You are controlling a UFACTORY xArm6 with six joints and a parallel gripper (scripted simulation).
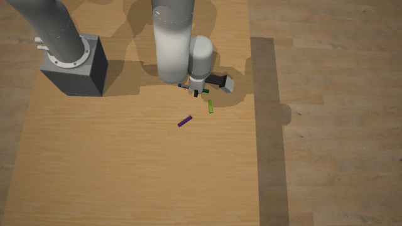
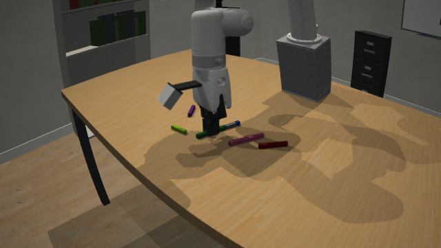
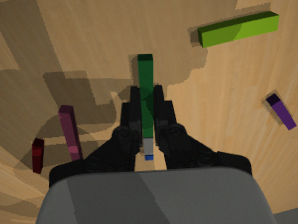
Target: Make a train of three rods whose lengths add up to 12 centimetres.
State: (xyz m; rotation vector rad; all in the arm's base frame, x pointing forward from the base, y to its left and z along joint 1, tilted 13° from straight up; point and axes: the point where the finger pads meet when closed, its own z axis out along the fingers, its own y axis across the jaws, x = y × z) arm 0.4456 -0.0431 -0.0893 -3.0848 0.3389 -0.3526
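Right now my hand is 20 mm above the green rod. The rest, counted from my hand: grey rod 60 mm behind, 10 mm to the left, 20 mm below; then blue rod 80 mm behind, 20 mm to the left, 20 mm below; then lime rod 40 mm ahead, 70 mm to the right, 20 mm below.
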